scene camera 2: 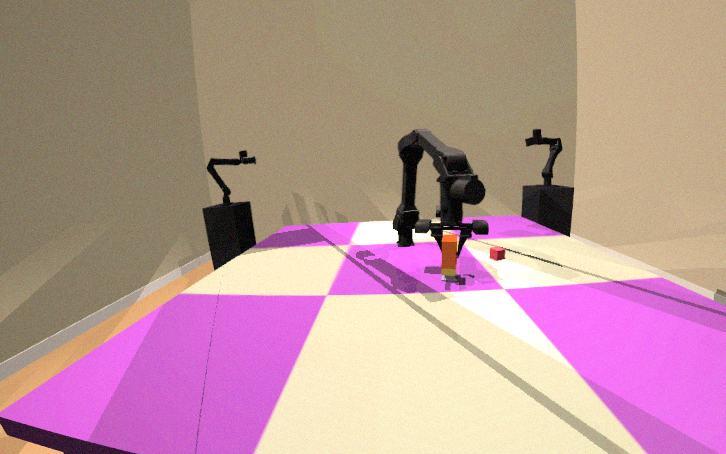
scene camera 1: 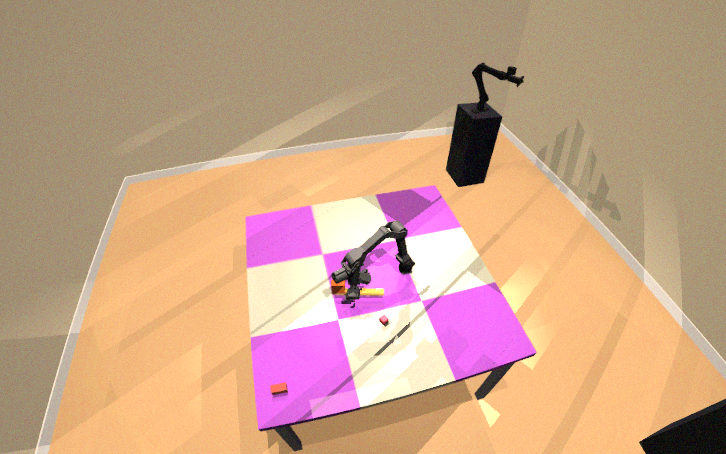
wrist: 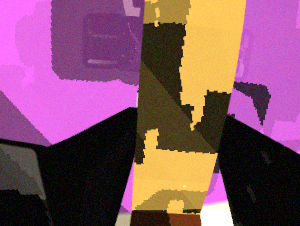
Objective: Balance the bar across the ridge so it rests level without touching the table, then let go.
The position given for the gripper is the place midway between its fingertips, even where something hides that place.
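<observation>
A yellow bar (wrist: 188, 62) is in view, and so is the gripper (scene camera 2: 450, 257), which the wrist view shows too (wrist: 178, 122).
</observation>
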